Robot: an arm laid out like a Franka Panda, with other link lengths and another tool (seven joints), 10 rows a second.
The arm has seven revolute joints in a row. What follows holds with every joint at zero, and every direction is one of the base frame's.
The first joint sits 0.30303 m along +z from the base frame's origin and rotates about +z.
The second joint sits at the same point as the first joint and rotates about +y.
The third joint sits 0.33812 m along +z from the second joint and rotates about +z.
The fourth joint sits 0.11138 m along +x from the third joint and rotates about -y.
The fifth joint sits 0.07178 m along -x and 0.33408 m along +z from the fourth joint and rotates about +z.
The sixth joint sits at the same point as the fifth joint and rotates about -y.
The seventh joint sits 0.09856 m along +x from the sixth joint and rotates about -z.
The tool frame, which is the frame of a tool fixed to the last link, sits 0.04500 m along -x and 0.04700 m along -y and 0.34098 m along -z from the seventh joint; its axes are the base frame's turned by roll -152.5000, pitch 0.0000 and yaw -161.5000 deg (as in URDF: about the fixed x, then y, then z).
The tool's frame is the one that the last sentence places.
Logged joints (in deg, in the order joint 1, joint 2, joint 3, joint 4, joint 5, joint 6, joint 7), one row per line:
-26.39, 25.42, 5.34, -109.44, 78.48, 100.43, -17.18
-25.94, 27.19, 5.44, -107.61, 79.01, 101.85, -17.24
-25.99, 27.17, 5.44, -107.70, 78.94, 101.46, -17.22
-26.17, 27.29, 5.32, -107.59, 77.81, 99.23, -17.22
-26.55, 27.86, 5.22, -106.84, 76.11, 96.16, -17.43
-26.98, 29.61, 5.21, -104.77, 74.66, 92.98, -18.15
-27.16, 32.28, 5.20, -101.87, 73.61, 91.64, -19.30
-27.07, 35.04, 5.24, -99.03, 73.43, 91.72, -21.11
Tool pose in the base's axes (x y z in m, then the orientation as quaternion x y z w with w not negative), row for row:
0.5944, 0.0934, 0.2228, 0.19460, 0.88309, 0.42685, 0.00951
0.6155, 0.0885, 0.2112, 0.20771, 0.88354, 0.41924, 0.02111
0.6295, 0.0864, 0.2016, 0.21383, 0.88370, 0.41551, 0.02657
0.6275, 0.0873, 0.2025, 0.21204, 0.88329, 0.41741, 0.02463
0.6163, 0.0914, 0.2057, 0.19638, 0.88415, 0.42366, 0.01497
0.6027, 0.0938, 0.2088, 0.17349, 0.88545, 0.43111, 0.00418
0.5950, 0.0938, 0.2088, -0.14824, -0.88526, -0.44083, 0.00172
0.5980, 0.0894, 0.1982, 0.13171, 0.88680, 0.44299, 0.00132
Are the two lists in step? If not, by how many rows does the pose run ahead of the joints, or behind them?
The pose runs 1 row behind the joints: the pose in row i belongs to the joints in row i - 1.
